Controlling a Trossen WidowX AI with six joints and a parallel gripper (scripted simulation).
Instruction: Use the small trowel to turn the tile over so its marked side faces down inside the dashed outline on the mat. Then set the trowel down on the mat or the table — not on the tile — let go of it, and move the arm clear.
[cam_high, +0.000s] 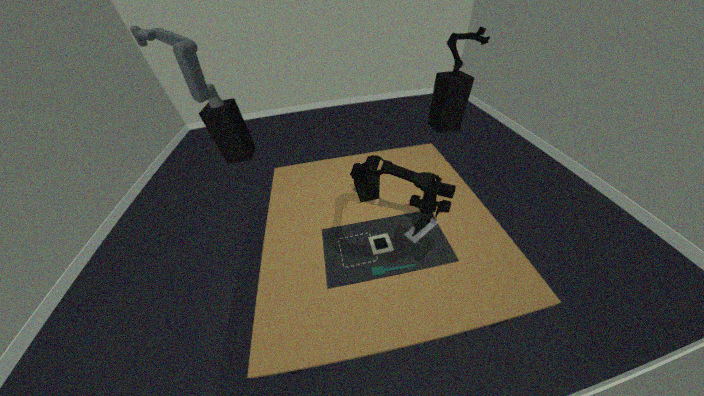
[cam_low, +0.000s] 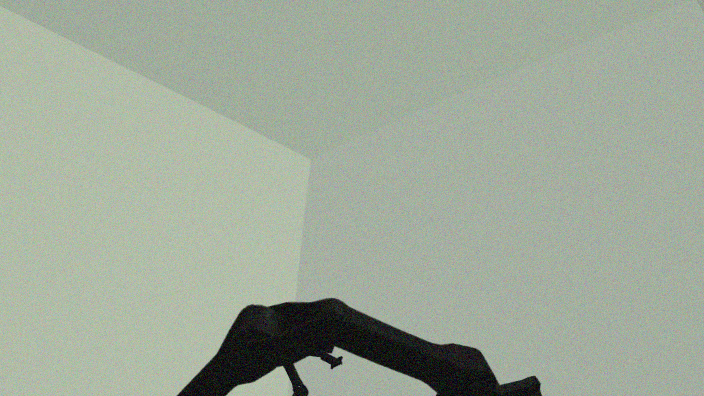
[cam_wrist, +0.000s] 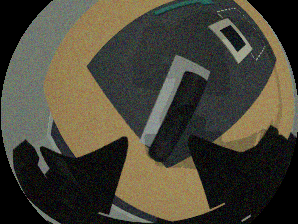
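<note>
Right now my gripper tip is 7 cm above the small trowel, 4 cm to the left of it and 1 cm short of it. Also, from my gripper tip: dark mat (24 cm to the right, 13 cm below, 5 cm ahead); then green strip (26 cm to the right, 18 cm ahead, 11 cm below); then tile (26 cm to the right, 11 cm below, 4 cm ahead).
</note>
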